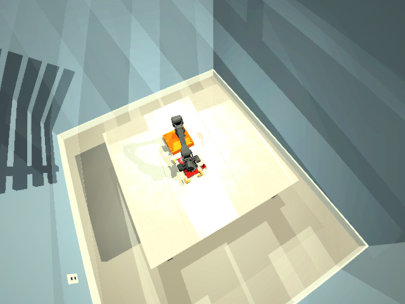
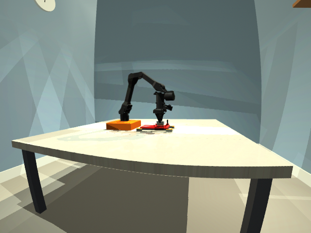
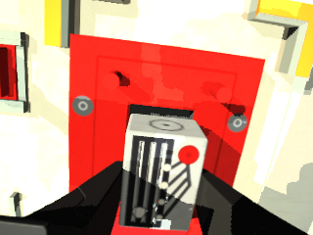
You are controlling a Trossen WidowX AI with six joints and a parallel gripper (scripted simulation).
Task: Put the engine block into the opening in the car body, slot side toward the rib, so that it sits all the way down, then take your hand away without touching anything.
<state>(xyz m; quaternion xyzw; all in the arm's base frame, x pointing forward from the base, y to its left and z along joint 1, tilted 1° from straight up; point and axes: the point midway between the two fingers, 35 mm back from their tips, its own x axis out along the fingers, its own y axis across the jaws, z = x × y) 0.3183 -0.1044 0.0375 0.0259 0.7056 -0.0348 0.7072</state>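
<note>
Now: gripper tip 10 mm above the engine block. The rest, counted from my gripper tip: pale base plate 40 mm below, 20 mm to the left, 20 mm behind.
</note>
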